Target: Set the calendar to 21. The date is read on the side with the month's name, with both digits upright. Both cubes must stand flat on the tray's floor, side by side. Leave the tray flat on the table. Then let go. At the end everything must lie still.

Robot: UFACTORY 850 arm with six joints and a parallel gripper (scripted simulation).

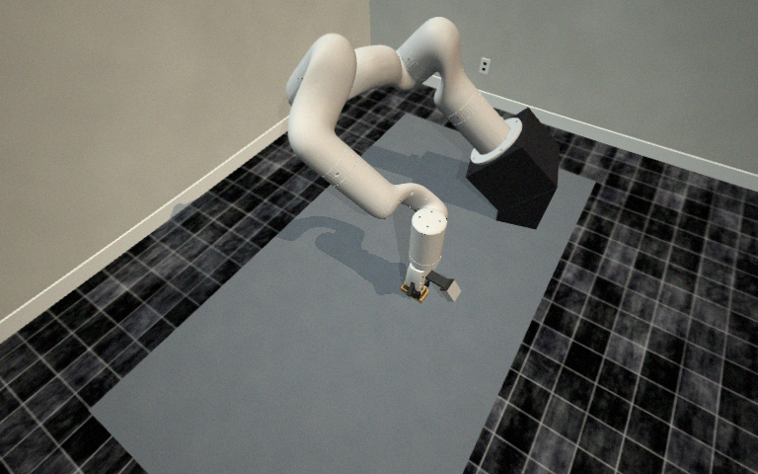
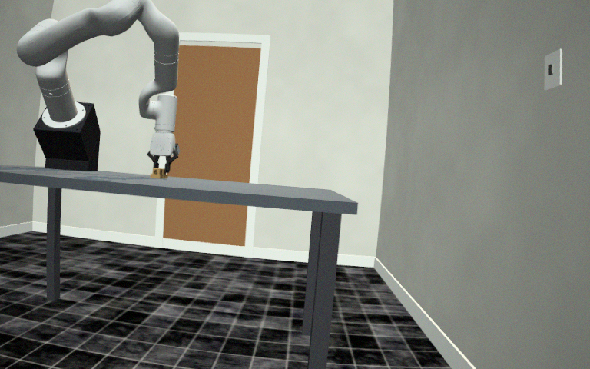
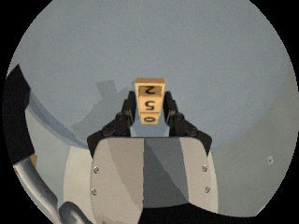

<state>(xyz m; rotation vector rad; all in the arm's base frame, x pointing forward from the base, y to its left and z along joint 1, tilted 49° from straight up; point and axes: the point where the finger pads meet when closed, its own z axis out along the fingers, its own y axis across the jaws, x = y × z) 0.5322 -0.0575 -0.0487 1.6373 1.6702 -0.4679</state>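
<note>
The orange tray is 40 mm below my hand and 20 mm to the right of it.
</note>
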